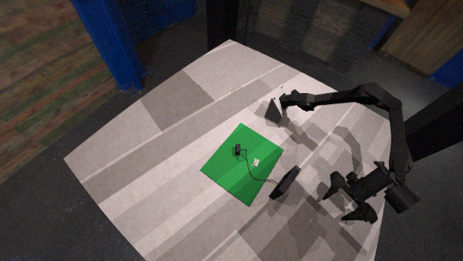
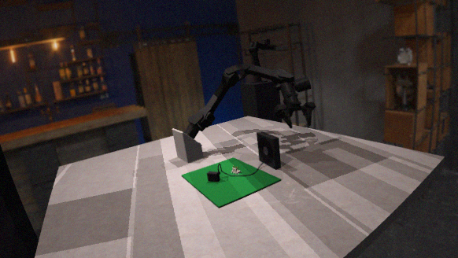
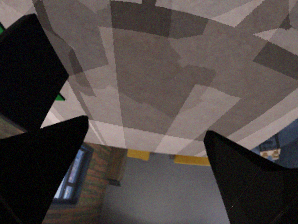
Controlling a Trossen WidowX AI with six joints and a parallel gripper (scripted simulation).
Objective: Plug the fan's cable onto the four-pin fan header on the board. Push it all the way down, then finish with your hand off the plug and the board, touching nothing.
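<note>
Right now my gripper tip is 410 mm to the left of the black plug and 90 mm above it. Round my gripper tip: white four-pin header (320 mm to the right, 110 mm below, 10 mm behind); then black fan (190 mm to the right, 50 mm below, 10 mm ahead); then green board (360 mm to the right, 120 mm below, 10 mm ahead).
</note>
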